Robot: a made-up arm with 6 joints. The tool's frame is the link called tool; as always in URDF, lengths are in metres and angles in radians. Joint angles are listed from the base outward.
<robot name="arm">
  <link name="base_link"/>
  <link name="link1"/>
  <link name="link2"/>
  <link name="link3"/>
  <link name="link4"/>
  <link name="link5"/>
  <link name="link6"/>
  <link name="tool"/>
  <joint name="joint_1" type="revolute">
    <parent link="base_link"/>
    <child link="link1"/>
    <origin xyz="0 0 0.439"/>
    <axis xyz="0 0 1"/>
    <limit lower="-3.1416" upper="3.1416"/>
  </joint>
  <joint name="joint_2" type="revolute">
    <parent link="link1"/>
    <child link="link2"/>
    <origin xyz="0.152 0 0" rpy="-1.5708 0 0"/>
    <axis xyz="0 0 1"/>
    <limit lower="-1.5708" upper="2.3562"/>
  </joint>
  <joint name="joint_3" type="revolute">
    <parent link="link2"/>
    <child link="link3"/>
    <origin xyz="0 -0.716 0" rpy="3.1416 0 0"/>
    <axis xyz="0 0 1"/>
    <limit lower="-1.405" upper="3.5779"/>
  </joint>
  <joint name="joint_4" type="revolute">
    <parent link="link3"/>
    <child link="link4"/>
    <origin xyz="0 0.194 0" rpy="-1.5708 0 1.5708"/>
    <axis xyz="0 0 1"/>
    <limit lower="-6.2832" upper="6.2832"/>
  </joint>
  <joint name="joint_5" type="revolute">
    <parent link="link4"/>
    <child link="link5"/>
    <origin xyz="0 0 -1.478" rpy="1.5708 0 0"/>
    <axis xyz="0 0 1"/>
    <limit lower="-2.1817" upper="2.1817"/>
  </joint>
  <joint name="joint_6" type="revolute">
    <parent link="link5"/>
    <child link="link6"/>
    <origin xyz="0 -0.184 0" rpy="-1.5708 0 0"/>
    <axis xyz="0 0 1"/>
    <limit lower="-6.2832" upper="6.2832"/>
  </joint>
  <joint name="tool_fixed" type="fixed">
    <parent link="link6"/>
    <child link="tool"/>
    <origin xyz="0 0 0" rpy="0 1.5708 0"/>
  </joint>
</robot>
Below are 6 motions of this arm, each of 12 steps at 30 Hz.
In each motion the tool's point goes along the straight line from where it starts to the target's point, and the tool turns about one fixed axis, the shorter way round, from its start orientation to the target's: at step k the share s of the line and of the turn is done. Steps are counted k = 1, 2, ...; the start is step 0. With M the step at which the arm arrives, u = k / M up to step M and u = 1 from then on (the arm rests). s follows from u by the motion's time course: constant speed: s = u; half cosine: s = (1 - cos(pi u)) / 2; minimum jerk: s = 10 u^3 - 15 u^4 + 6 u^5.
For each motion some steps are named. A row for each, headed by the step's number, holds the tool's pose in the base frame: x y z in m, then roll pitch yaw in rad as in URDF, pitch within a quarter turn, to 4 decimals.
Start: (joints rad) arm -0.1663 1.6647 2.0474 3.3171 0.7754 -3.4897
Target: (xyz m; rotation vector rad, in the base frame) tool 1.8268 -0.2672 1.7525 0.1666 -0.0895 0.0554
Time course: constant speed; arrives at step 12
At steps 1, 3, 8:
1: 2.2577 -0.3966 1.0950 0.1786 0.3425 -0.2679
3: 2.1793 -0.3731 1.2145 0.1866 0.2632 -0.2087
8: 1.9835 -0.3142 1.5134 0.1856 0.0642 -0.0663

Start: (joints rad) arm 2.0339 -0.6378 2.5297 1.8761 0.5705 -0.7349
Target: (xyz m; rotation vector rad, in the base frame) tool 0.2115 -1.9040 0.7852 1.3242 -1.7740 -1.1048
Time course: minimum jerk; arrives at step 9
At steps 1, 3, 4, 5, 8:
1: 0.7587 -1.7462 0.8076 2.0327 -0.1395 -1.6570
3: 0.6489 -1.7779 0.8031 2.0309 -0.1147 -1.6954
4: 0.5455 -1.8077 0.7989 2.0284 -0.0914 -1.7316
5: 0.4311 -1.8407 0.7942 2.0247 -0.0658 -1.7715
8: 0.2179 -1.9022 0.7855 2.0150 -0.0185 -1.8461

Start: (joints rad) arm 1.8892 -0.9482 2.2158 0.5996 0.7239 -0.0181
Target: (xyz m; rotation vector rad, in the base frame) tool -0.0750 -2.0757 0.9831 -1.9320 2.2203 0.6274
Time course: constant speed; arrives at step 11
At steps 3, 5, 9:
3: 0.3962 -1.9898 0.6505 2.5481 0.5358 -1.7183
5: 0.2784 -2.0113 0.7337 2.6387 0.4940 -1.7215
9: 0.0428 -2.0542 0.9000 2.8149 0.4120 -1.7401

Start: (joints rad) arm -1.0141 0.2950 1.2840 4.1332 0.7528 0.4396
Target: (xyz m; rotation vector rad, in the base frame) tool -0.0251 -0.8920 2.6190 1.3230 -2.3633 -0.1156
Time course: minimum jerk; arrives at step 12
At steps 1, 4, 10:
1: 0.5111 -1.0242 2.5403 2.1787 -0.4162 -1.6919
4: 0.4007 -0.9970 2.5565 2.3198 -0.4183 -1.7746
10: -0.0060 -0.8967 2.6162 2.8244 -0.3372 -2.0597

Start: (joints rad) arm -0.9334 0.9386 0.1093 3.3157 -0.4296 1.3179
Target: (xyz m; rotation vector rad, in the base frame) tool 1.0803 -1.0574 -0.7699 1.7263 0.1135 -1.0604
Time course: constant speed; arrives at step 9
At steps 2, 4, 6, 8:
2: 1.1924 -1.5037 -0.3027 1.6748 0.4828 -0.7979
4: 1.1604 -1.3762 -0.4362 1.6578 0.5623 -0.7403
6: 1.1283 -1.2487 -0.5697 1.6456 0.6425 -0.6811
8: 1.0963 -1.1212 -0.7032 1.6390 0.7231 -0.6192

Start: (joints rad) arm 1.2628 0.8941 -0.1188 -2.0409 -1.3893 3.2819
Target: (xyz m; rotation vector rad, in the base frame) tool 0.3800 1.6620 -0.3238 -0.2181 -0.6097 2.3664
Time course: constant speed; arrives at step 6
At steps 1, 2, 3, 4, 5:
1: 0.3759 1.7030 -0.2611 -0.6122 -0.0692 2.3533
2: 0.3767 1.6948 -0.2737 -0.5906 -0.0558 2.3684
3: 0.3775 1.6866 -0.2862 -0.5688 -0.0428 2.3838
4: 0.3784 1.6784 -0.2987 -0.5467 -0.0301 2.3995
5: 0.3792 1.6702 -0.3113 -0.5245 -0.0178 2.4154

